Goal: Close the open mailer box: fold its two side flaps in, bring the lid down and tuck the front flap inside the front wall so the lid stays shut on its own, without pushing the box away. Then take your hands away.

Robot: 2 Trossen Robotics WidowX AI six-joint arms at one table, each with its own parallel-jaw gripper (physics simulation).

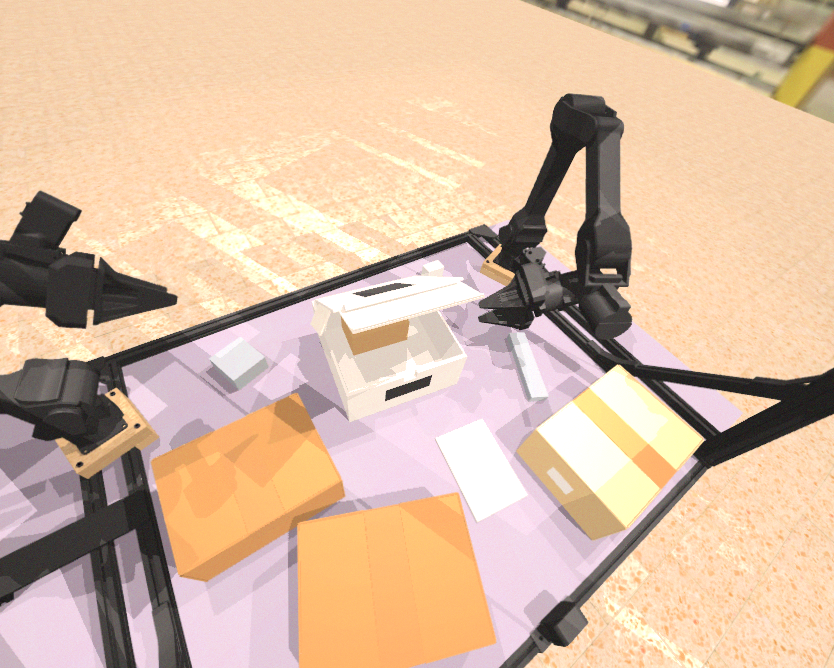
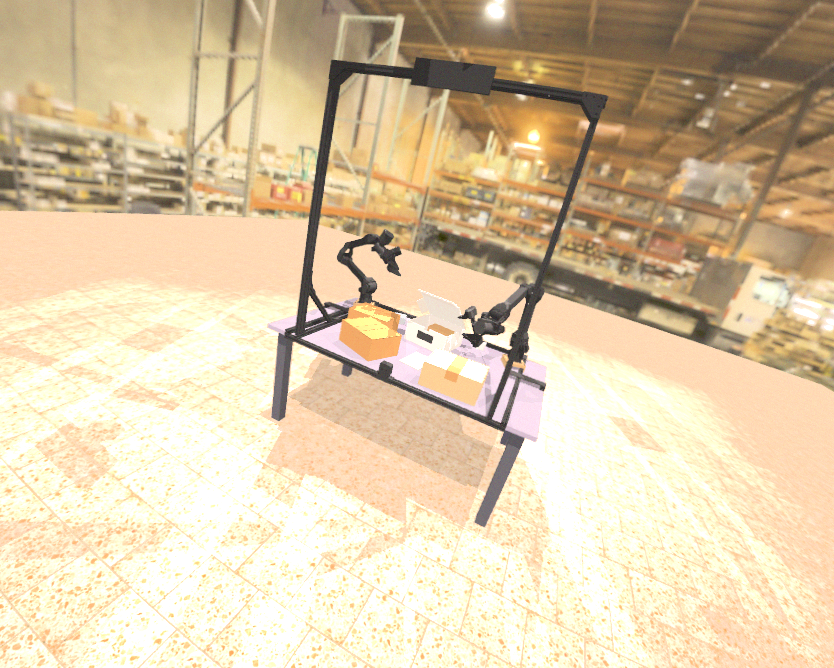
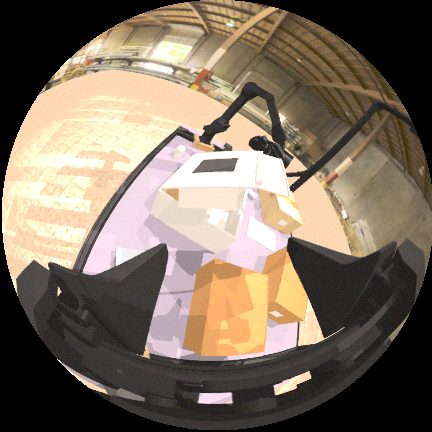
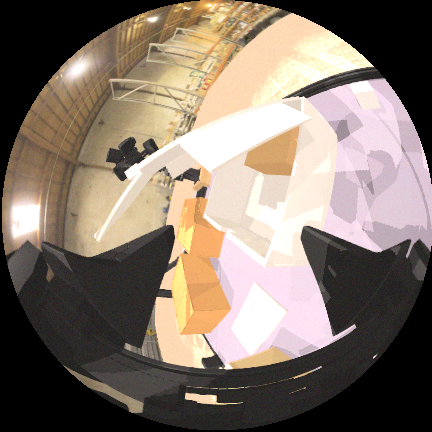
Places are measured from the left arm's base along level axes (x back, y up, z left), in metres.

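Pixels of known places: left gripper, fingertip midpoint: [image 1: 171, 295] [image 2: 399, 273] [image 3: 228, 247] [image 4: 143, 158]; right gripper, fingertip midpoint: [image 1: 478, 312] [image 2: 459, 325] [image 4: 241, 232]; left arm's base, link origin: [image 1: 97, 427] [image 2: 364, 302] [image 4: 197, 175]; right arm's base, link origin: [image 1: 508, 261] [image 3: 204, 140].
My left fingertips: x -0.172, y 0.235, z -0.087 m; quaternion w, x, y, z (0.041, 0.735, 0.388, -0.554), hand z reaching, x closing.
Observation:
For each thing: its top centre in the pictures, then the offset to it from my left fingertips.
- white mailer box, top centre: [image 4: 241, 168] [image 1: 387, 327] [image 3: 212, 188] [image 2: 437, 324] dx -0.259, dy -0.183, dz -0.124 m
- brown block, top centre: [image 4: 266, 143] [image 1: 374, 315] [image 2: 441, 328] dx -0.287, dy -0.218, dz -0.066 m
- taped carton, top centre: [image 1: 622, 434] [image 2: 458, 364] [image 3: 286, 198] dx -0.366, dy -0.181, dz -0.547 m
- white sheet, top centre: [image 1: 480, 465] [image 4: 252, 322] [image 3: 262, 233] [image 2: 417, 360] dx -0.206, dy -0.277, dz -0.399 m
- small grey block, top centre: [image 1: 237, 357] [image 3: 131, 263] dx -0.048, dy -0.246, dz +0.057 m
- narrow grey bar, top centre: [image 1: 527, 362] dx -0.449, dy -0.264, dz -0.355 m
The white mailer box [image 1: 365, 402] [image 2: 442, 343] [image 3: 190, 225] [image 4: 315, 200] stands open on the table. Its lid [image 1: 334, 302] [image 2: 439, 306] [image 3: 247, 170] [image 4: 240, 135] is raised from the back, with the front flap [image 1: 417, 306] [image 3: 272, 175] [image 4: 120, 205] extending beyond its fold. A brown block [image 1: 375, 337] [image 4: 275, 155] shows inside. The side flaps' exact positions are unclear. My left gripper [image 1: 172, 299] [image 2: 398, 262] [image 3: 228, 247] is open, in the air left of the box. My right gripper [image 1: 481, 312] [image 2: 465, 327] [image 4: 241, 232] is open, close to the right of the lid.
Two orange boxes [image 1: 243, 480] [image 1: 396, 577] stand left and in front. A taped carton [image 1: 591, 452] stands front right. A white sheet [image 1: 480, 469], a small grey block [image 1: 238, 363] and a narrow grey bar [image 1: 529, 368] lie on the table. Black rails edge it.

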